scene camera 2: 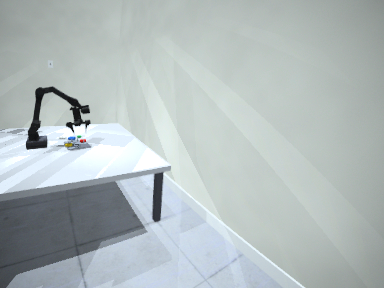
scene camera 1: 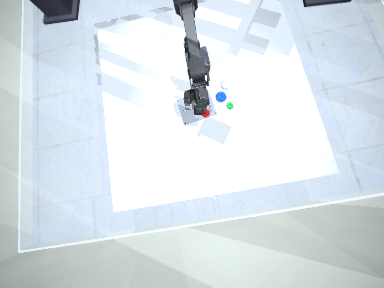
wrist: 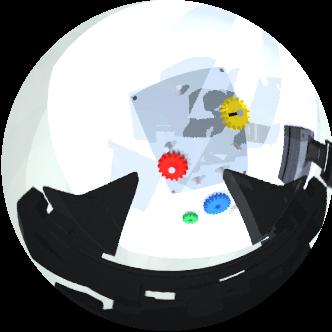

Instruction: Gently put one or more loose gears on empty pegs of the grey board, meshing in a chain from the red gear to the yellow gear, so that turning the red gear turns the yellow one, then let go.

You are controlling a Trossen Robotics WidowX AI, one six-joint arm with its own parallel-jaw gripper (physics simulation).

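Places are measured from the arm's base along level axes (x ahead, y left, z up), in metres.
Where they show: gripper, fingertip midpoint: [scene camera 2: 80, 133] [wrist: 181, 174]; arm's base, link origin: [scene camera 2: 34, 139].
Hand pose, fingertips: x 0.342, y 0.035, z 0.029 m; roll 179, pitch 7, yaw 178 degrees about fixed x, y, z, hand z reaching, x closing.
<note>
Things, the pixels of their top centre, and the offset from my fingertips. Level surfaces: height alone.
- grey board, top centre: [wrist: 204, 134] [scene camera 1: 195, 104] [scene camera 2: 76, 141] dx -0.033, dy -0.032, dz -0.055 m
- red gear, top centre: [wrist: 171, 168] [scene camera 1: 205, 112] dx +0.018, dy +0.023, dz -0.060 m
- yellow gear, top centre: [wrist: 238, 112] [scene camera 2: 68, 143] dx -0.089, dy -0.067, dz -0.059 m
- blue gear, top centre: [wrist: 217, 206] [scene camera 1: 221, 96] [scene camera 2: 71, 137] dx -0.082, dy +0.126, dz -0.068 m
- small green gear, top centre: [wrist: 189, 219] [scene camera 1: 230, 105] [scene camera 2: 79, 135] dx -0.021, dy +0.176, dz -0.068 m
- white gear, top centre: [wrist: 240, 212] [scene camera 1: 226, 83] dx -0.161, dy +0.163, dz -0.068 m
- white table, surface height: dz -0.085 m
The grey board [scene camera 1: 189, 119] [wrist: 150, 110] lies on the table. The red gear [scene camera 1: 206, 114] [scene camera 2: 83, 141] [wrist: 172, 160] and the yellow gear [scene camera 2: 69, 145] [wrist: 242, 120] sit on it, apart, with several bare pegs around them. The blue gear [scene camera 1: 221, 97] [scene camera 2: 71, 138] [wrist: 217, 203] and small green gear [scene camera 1: 230, 106] [scene camera 2: 79, 137] [wrist: 190, 217] lie loose off the board. A white gear [scene camera 1: 225, 84] lies beyond the blue one. My gripper [scene camera 2: 79, 132] [wrist: 181, 174] is open and empty, above the board area. In scene camera 1 the arm hides the yellow gear and the fingertips.
The white table [scene camera 1: 150, 170] [scene camera 2: 125, 162] carries everything, with shadows across board and table. The arm's base [scene camera 2: 36, 143] [wrist: 295, 155] stands on the table on the yellow gear's side of the board. The wall stands beyond the table.
</note>
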